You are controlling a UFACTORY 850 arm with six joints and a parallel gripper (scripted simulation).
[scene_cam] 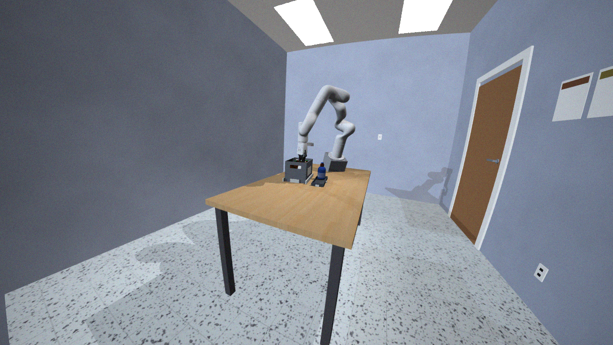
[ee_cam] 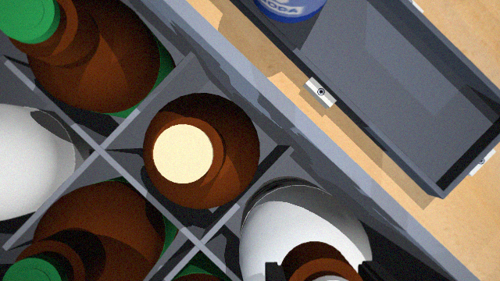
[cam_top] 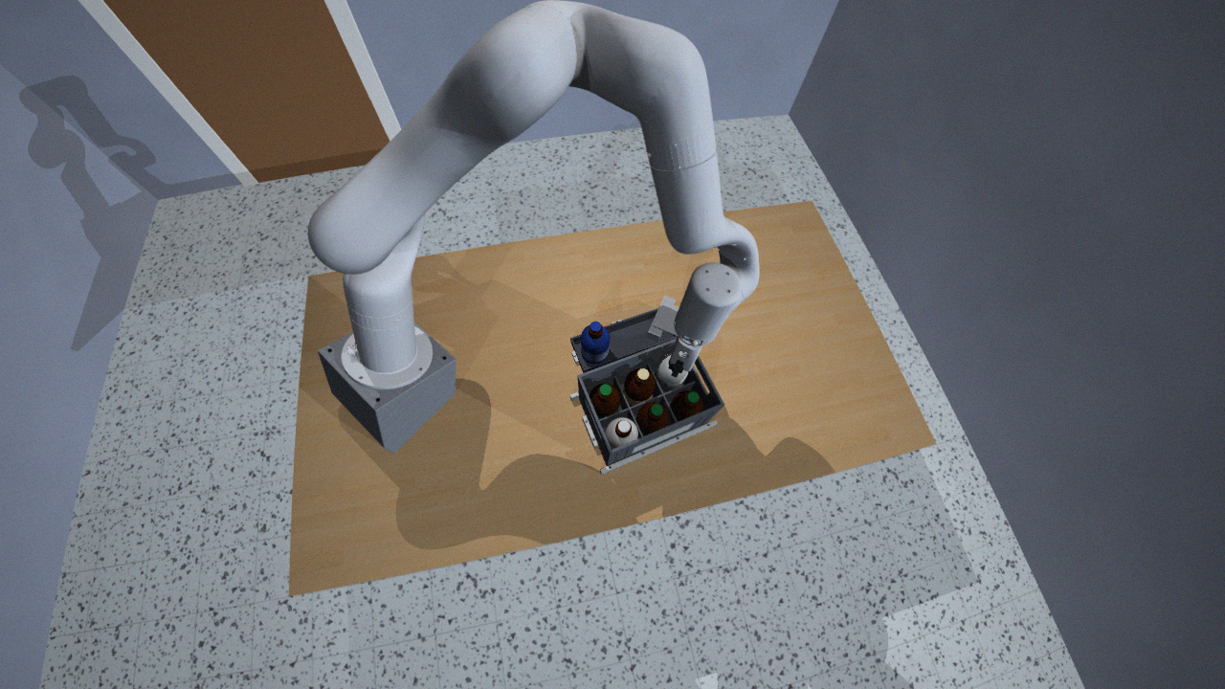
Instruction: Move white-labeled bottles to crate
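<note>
My gripper is now 9 cm past the crate, 5 cm to the left of it and 10 cm above it. Also, from my hand: blue-labeled bottle: 15 cm behind, 15 cm to the left, 10 cm below; then dark tray: 6 cm behind, 16 cm to the left, 17 cm below.
</note>
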